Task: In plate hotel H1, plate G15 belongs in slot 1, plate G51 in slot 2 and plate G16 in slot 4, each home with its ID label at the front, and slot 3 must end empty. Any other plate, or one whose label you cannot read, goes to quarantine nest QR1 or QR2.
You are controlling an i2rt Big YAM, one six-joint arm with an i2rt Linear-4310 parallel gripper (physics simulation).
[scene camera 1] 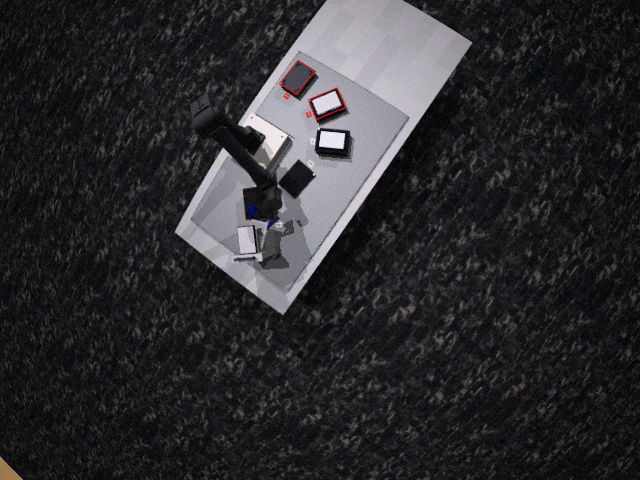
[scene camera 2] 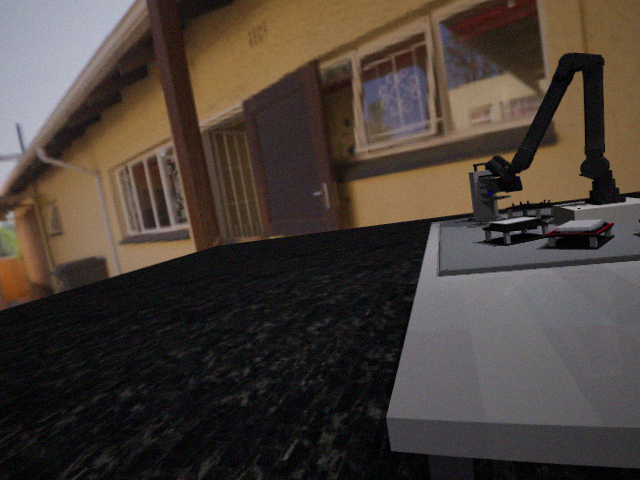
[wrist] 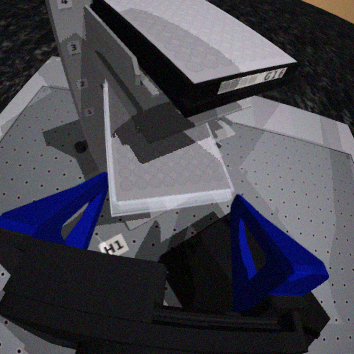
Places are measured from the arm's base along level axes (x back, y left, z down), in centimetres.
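Where they show: gripper, fingertip midpoint: (scene camera 1: 259, 224) (scene camera 2: 501, 190) (wrist: 171, 189); arm's base, origin of the base link: (scene camera 1: 253, 142) (scene camera 2: 604, 202).
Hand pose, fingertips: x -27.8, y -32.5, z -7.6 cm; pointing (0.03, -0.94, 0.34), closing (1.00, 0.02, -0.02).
Things, the pixels of their top centre, and the offset from my fingertips.
- Plate G16, middle of its top: (wrist: 188, 17) (scene camera 1: 246, 240) dx -0.9, dy -7.7, dz -8.4 cm
- clear plate, middle of its top: (wrist: 160, 122) (scene camera 1: 255, 234) dx -1.6, dy -4.6, dz -1.9 cm
- empty black nest, middle of its top: (scene camera 1: 296, 178) dx -0.8, dy +28.2, dz +11.9 cm
Plate hotel H1 (scene camera 1: 248, 257) (scene camera 2: 484, 206) (wrist: 70, 30) stands at the table's near end. Plate G16 (scene camera 1: 247, 239) (wrist: 200, 45), white-topped with black sides, sits on its upper shelf, label at the front. Lower in the hotel lies a clear plate (wrist: 165, 180); I cannot read a label on it or tell its exact slot. My gripper (scene camera 1: 262, 217) (wrist: 171, 189) is open and empty. In the wrist view its blue fingertips stand on either side of the clear plate's front edge, apart from it. G15 and G51 cannot be identified by label.
One red-edged nest (scene camera 1: 297, 77) holds no plate. The other red-edged nest (scene camera 1: 330, 113) holds a white plate (scene camera 1: 326, 102). A black nest (scene camera 1: 330, 151) holds another white plate (scene camera 1: 331, 139). An empty black nest (scene camera 1: 297, 178) stands nearer, and a dark stand (scene camera 1: 251, 197) lies partly under the arm.
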